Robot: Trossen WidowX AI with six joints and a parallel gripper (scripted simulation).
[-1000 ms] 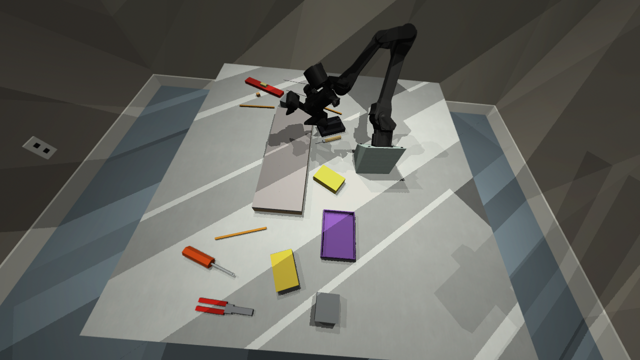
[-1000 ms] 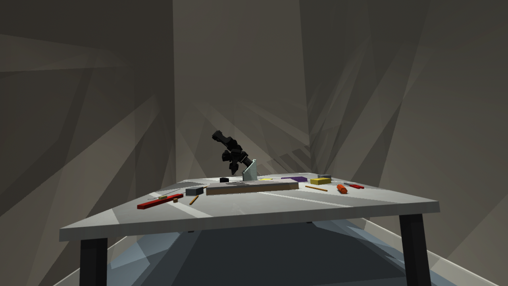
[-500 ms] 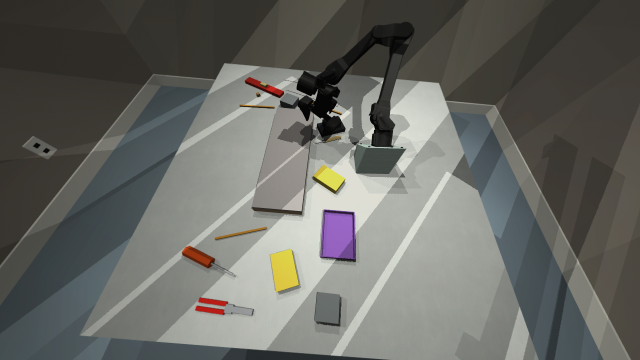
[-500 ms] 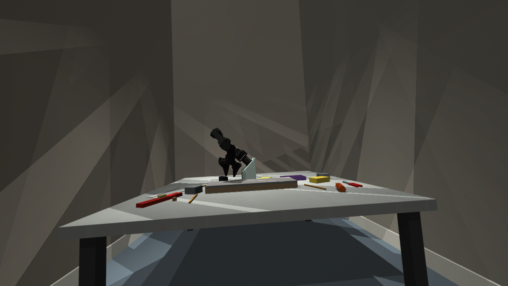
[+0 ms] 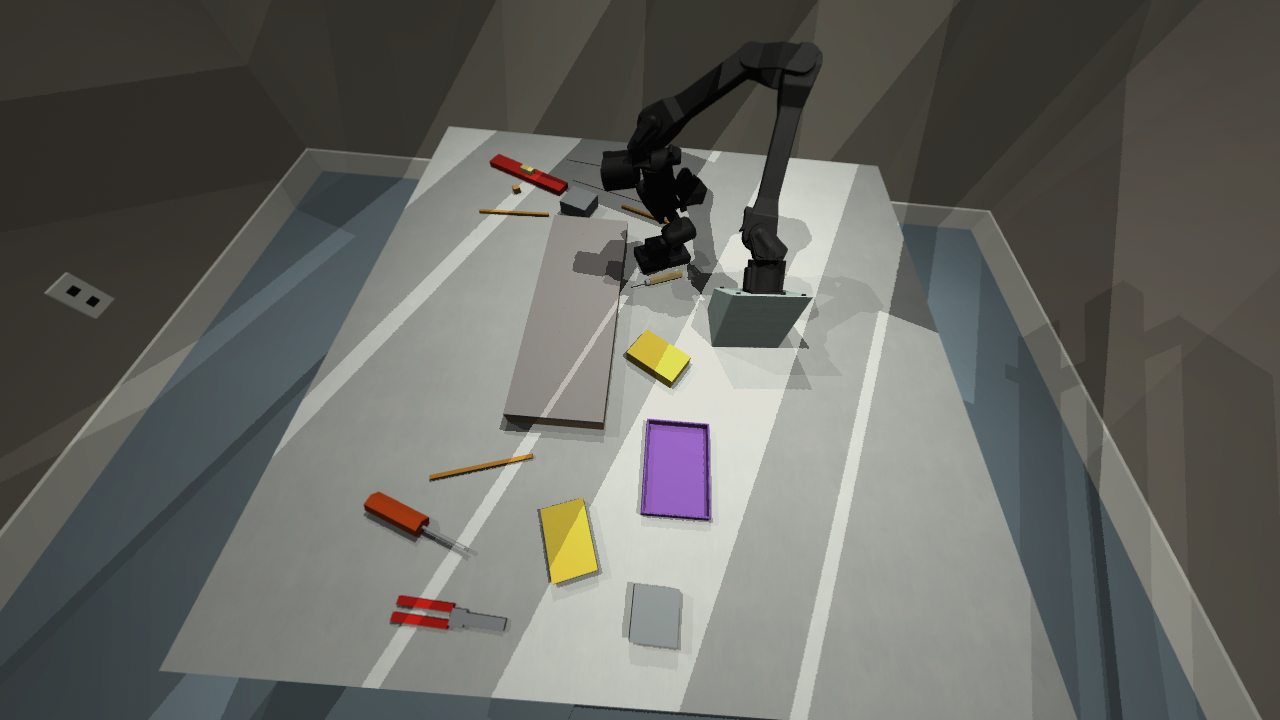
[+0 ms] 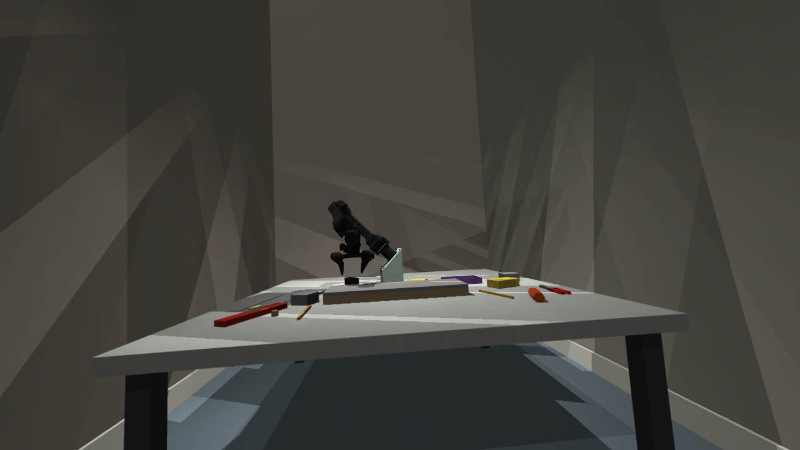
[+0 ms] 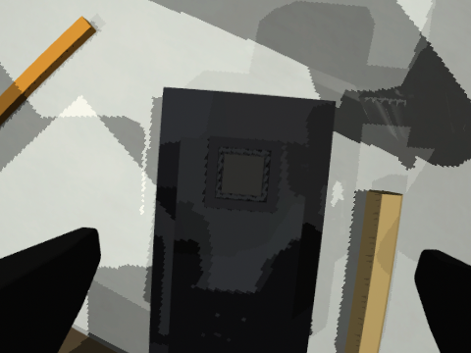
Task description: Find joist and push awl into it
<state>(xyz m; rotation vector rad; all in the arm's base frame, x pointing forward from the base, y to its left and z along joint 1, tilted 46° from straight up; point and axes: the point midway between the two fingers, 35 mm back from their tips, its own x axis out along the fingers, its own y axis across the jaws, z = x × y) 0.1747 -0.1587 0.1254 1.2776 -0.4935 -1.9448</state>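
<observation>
The stud finder lies 1 cm to the right of my gripper tip and 3 cm below it. Round my gripper tip: awl: 4 cm ahead, 8 cm to the left, 7 cm below; purple tray: 51 cm to the left, 6 cm below; red level: 37 cm ahead, 28 cm to the right, 6 cm below.
</observation>
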